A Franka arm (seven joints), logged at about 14 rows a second.
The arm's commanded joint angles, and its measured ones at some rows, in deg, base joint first. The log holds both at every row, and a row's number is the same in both.
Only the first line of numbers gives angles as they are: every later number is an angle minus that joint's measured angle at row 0.
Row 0, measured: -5.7 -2.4 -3.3 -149.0 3.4 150.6 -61.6
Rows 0 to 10, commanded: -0.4 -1.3 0.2 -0.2 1.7 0.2 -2.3; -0.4 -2.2 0.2 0.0 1.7 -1.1 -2.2; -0.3 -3.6 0.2 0.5 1.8 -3.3 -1.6; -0.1 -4.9 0.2 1.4 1.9 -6.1 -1.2; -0.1 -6.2 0.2 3.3 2.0 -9.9 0.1; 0.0 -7.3 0.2 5.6 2.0 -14.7 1.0; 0.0 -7.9 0.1 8.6 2.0 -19.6 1.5; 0.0 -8.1 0.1 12.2 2.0 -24.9 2.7; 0.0 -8.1 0.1 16.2 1.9 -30.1 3.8; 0.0 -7.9 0.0 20.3 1.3 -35.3 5.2; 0.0 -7.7 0.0 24.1 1.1 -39.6 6.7
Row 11, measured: 0.1 -8.7 0.0 16.5 1.1 -31.7 3.8
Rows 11 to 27, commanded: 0.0 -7.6 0.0 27.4 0.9 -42.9 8.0; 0.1 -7.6 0.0 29.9 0.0 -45.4 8.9; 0.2 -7.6 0.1 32.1 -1.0 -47.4 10.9; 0.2 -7.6 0.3 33.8 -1.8 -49.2 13.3; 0.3 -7.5 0.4 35.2 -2.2 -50.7 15.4; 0.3 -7.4 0.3 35.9 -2.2 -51.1 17.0; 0.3 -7.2 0.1 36.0 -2.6 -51.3 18.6; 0.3 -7.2 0.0 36.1 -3.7 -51.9 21.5; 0.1 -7.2 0.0 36.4 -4.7 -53.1 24.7; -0.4 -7.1 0.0 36.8 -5.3 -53.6 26.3; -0.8 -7.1 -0.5 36.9 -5.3 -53.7 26.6; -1.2 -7.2 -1.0 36.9 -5.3 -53.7 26.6; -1.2 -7.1 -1.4 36.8 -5.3 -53.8 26.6; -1.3 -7.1 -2.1 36.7 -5.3 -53.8 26.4; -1.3 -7.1 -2.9 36.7 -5.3 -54.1 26.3; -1.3 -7.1 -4.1 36.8 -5.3 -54.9 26.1; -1.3 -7.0 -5.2 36.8 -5.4 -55.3 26.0
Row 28, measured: -1.0 -7.9 -3.7 34.8 -4.8 -52.8 25.6
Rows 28 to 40, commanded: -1.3 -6.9 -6.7 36.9 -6.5 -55.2 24.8; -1.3 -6.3 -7.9 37.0 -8.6 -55.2 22.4; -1.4 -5.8 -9.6 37.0 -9.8 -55.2 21.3; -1.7 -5.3 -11.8 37.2 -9.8 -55.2 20.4; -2.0 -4.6 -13.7 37.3 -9.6 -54.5 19.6; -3.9 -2.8 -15.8 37.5 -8.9 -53.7 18.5; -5.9 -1.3 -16.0 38.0 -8.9 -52.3 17.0; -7.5 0.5 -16.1 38.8 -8.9 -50.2 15.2; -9.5 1.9 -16.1 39.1 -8.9 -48.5 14.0; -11.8 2.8 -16.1 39.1 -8.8 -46.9 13.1; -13.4 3.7 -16.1 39.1 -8.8 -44.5 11.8; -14.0 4.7 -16.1 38.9 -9.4 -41.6 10.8; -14.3 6.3 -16.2 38.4 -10.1 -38.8 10.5
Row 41, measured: -13.1 3.1 -16.8 36.8 -9.2 -41.8 12.0
